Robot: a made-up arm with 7 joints.
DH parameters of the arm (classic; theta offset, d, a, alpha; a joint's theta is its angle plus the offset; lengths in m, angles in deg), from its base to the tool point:
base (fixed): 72.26 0 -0.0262 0
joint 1: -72.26 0.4 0.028 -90
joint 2: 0 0.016 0.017 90
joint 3: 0 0.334 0.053 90
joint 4: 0 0.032 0.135 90
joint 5: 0 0.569 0.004 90
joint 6: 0 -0.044 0.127 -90
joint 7: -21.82 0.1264 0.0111 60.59
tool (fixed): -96.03 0.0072 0 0
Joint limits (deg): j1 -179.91..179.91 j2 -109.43..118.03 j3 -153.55..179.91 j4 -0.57..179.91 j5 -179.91..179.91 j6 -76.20..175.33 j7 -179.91..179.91
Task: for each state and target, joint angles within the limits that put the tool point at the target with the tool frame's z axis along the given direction. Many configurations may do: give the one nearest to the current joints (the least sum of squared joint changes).
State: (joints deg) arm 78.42 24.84 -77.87 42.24 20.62 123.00 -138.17
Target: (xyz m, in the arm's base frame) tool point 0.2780 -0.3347 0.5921 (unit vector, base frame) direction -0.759 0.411 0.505
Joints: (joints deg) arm 63.23 49.14 -117.02 55.90 4.91 136.04 -123.81
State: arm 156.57 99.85 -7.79 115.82 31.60 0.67 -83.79
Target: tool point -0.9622 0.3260 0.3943 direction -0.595 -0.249 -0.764
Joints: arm 169.33 58.65 -0.25 118.41 48.04 -28.75 -71.37
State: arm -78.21 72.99 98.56 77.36 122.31 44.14 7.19
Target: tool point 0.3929 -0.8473 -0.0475 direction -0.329 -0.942 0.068
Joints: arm -108.29 89.98 58.07 105.58 117.94 40.39 5.97
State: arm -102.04 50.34 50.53 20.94 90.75 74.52 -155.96
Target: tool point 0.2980 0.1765 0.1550 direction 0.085 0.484 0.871
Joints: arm -103.16 70.45 47.71 6.96 106.38 76.44 -156.26
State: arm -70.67 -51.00 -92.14 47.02 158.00 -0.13 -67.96
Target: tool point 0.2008 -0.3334 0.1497 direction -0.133 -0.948 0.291
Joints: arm -24.56 -53.38 -92.63 8.32 153.98 19.33 -68.62
